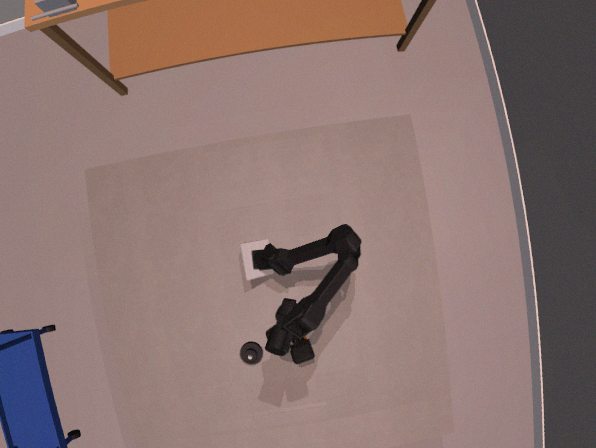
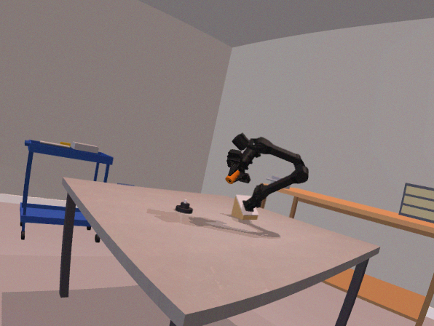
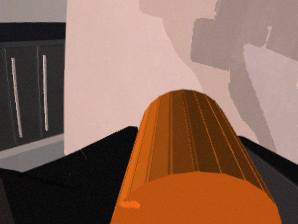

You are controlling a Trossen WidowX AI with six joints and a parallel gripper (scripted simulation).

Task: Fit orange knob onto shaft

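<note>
My gripper tip is 2 cm past the orange knob, 1 cm to the left of it and 3 cm below it. Also, from my gripper tip: round dark pedestal 8 cm ahead, 19 cm to the right, 18 cm below.
</note>
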